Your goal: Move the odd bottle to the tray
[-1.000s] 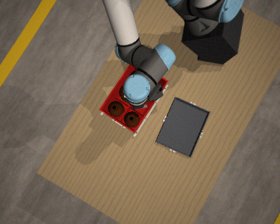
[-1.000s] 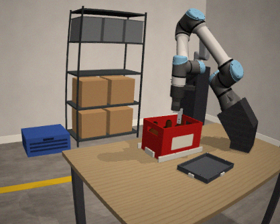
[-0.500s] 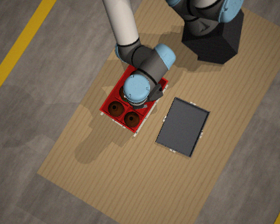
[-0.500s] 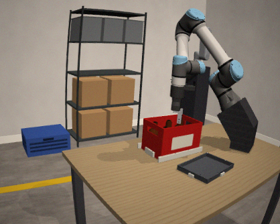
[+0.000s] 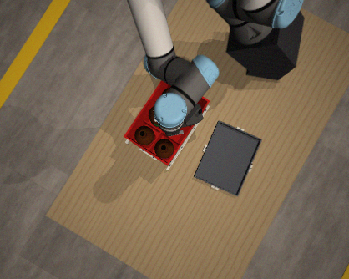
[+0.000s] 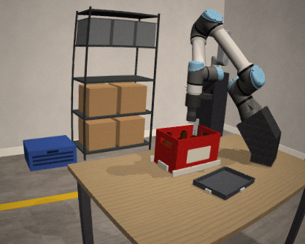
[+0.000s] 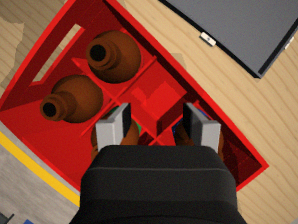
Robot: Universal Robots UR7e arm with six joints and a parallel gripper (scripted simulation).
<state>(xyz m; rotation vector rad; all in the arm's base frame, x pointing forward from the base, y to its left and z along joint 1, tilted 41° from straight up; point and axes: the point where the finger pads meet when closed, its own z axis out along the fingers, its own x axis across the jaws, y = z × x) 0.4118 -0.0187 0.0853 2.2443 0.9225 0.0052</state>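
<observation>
Right now the red crate is 40 mm to the right of my hand and 110 mm below it. Also, from my hand: dark grey tray 240 mm to the left, 180 mm below.
</observation>
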